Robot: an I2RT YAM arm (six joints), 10 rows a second.
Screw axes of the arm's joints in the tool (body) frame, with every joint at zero. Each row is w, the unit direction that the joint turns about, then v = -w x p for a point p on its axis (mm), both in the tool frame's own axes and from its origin. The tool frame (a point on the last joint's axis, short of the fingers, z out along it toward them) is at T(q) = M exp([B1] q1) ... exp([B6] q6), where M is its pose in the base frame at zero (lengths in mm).
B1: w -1 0 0 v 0 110.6 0
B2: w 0 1 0 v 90.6 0 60
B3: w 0 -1 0 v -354.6 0 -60
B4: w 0 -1 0 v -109.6 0 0
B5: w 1 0 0 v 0 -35.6 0
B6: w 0 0 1 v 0 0 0
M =
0 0 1 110.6
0 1 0 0
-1 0 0 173.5
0 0 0 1
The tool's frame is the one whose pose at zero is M.
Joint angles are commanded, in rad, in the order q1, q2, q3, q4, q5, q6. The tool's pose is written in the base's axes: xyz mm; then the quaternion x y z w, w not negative. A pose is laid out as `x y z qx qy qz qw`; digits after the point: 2 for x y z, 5 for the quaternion.
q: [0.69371, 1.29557, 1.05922, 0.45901, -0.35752, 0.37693]
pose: 226.69 204.72 392.23 -0.23406 0.58462 0.48765 0.60467
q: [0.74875, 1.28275, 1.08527, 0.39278, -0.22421, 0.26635]
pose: 217.05 212.50 398.48 -0.23462 0.59191 0.43526 0.63652
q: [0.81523, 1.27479, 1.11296, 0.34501, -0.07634, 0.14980]
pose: 205.19 221.77 405.70 -0.23643 0.59438 0.37809 0.66922
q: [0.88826, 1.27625, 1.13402, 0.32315, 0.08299, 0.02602]
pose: 192.83 232.55 410.49 -0.23841 0.59456 0.31490 0.70036
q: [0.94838, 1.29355, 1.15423, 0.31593, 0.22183, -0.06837]
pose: 184.61 243.84 411.92 -0.23644 0.59867 0.26028 0.71969
